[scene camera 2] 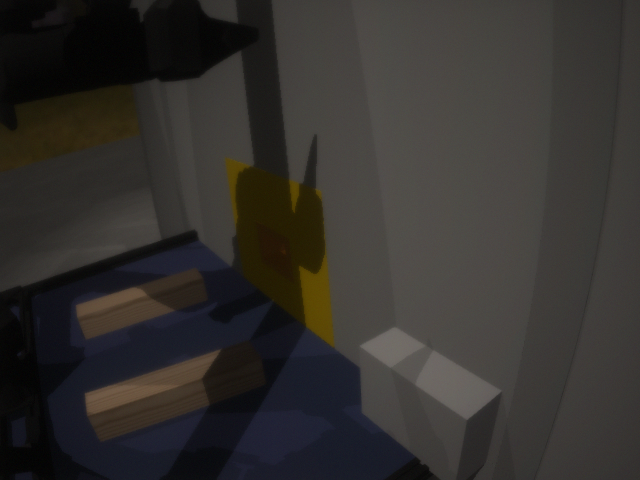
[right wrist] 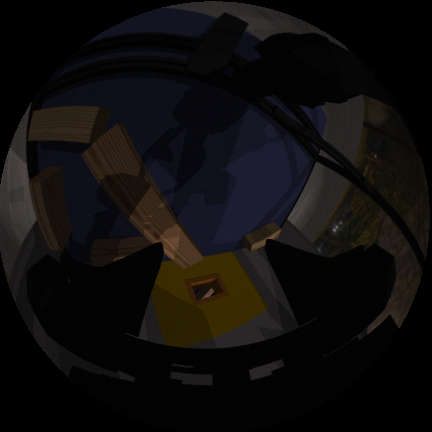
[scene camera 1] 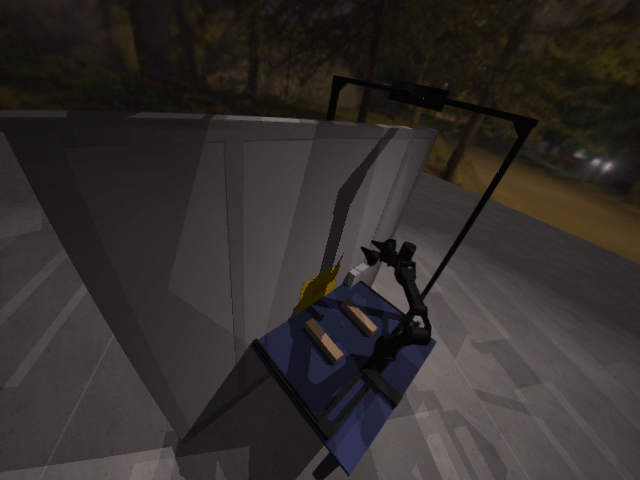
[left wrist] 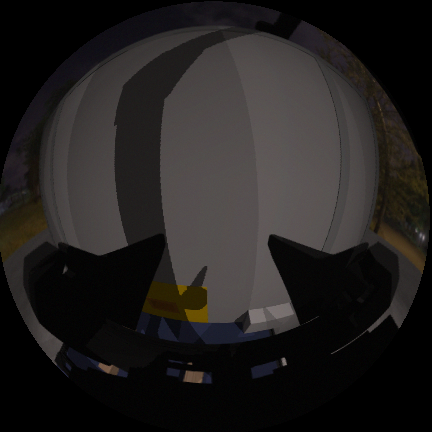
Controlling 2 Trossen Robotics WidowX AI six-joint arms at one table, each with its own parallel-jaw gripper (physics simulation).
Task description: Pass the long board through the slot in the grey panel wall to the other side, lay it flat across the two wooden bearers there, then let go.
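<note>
The long board lies slantwise on the blue table in the right wrist view, its far end near the slot in the yellow patch. Two wooden bearers lie apart on the table across the grey panel wall. My left gripper is open and empty, raised above this table and facing the wall. My right gripper is open and empty, above its table and apart from the board.
In the right wrist view, wooden blocks lie around the board, and another is partly behind a finger. A pale block stands by the wall. A black frame rises over the left arm.
</note>
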